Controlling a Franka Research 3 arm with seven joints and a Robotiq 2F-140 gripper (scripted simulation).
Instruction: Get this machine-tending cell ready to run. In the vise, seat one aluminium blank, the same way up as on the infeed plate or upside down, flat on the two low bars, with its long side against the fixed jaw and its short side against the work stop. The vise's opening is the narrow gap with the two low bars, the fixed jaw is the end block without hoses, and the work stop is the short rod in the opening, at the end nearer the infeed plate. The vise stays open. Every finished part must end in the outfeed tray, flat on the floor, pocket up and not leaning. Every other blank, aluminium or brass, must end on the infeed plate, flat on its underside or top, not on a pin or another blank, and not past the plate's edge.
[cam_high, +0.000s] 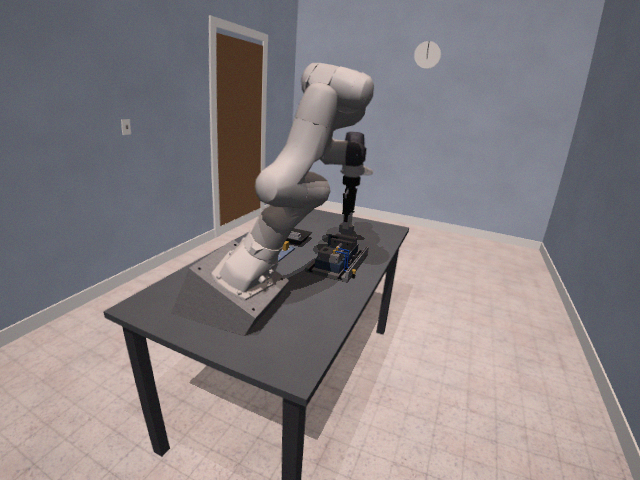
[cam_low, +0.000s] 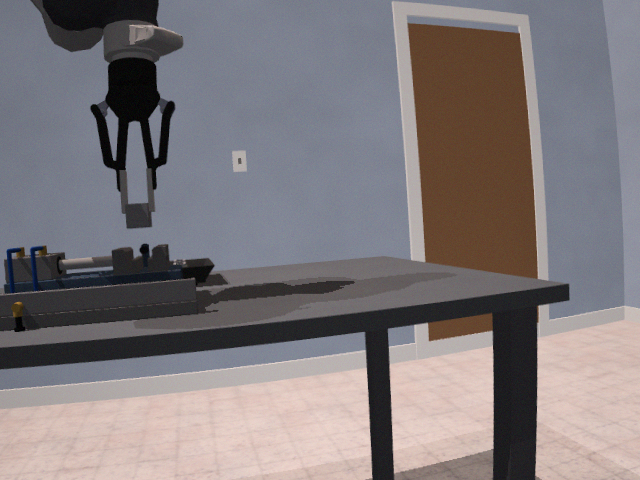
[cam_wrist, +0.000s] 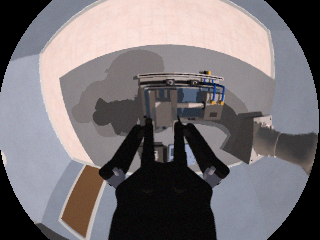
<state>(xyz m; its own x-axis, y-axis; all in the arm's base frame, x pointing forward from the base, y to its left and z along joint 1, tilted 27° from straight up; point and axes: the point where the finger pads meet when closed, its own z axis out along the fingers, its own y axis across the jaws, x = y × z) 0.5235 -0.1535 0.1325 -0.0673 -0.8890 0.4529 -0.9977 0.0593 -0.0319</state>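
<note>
The work stop is 50 mm to the left of my hand and 90 mm below it. From my hand the other things lie so: vise guard rail (80 mm behind, 80 mm to the right, 150 mm below); vise (70 mm behind, 10 mm to the left, 140 mm below); brass blank (50 mm behind, 290 mm to the left, 160 mm below).
</note>
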